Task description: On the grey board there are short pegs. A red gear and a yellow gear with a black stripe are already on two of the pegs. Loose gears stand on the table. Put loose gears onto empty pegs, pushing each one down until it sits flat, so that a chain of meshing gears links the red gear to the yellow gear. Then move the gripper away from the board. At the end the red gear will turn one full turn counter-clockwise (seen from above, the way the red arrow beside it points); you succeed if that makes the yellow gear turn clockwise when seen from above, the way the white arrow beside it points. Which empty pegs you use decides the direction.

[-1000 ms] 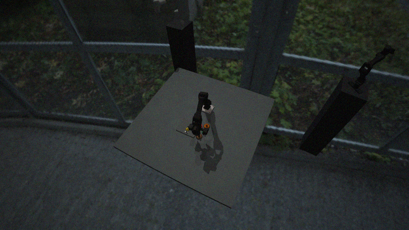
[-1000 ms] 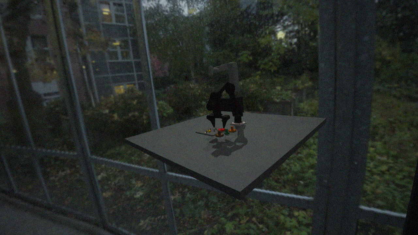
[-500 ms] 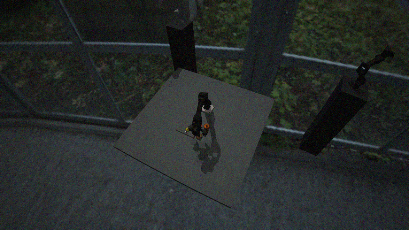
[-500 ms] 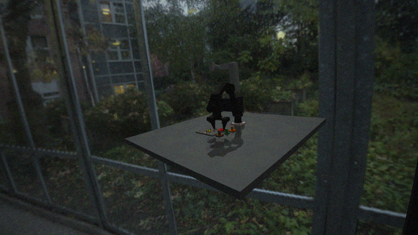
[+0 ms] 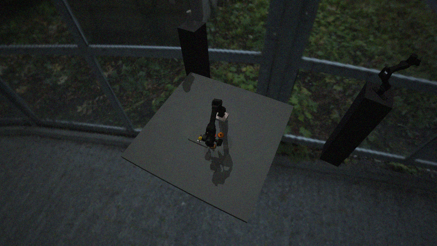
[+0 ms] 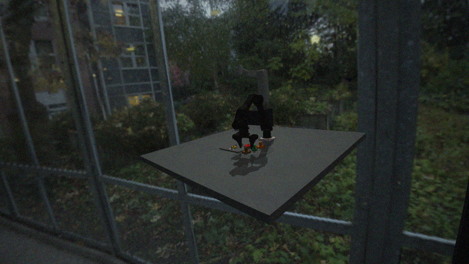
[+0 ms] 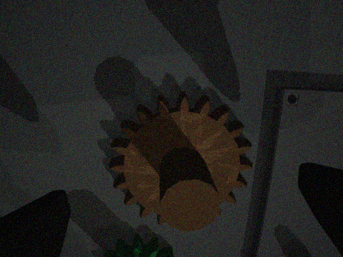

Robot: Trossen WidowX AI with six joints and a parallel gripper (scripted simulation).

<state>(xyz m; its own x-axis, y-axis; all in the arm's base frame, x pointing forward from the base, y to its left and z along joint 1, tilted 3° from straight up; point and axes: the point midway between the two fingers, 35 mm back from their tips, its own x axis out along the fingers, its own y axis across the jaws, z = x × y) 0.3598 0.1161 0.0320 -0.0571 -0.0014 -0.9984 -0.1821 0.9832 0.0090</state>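
Right now my gripper tip is 9 cm past the red gear, 7 cm to the left of it and 1 cm above it. The rest, counted from my gripper tip: brownish gear: 1 cm below; then red arrow: 12 cm behind, 5 cm to the right, 2 cm below; then green gear: 7 cm behind, 2 cm to the left, 1 cm below.
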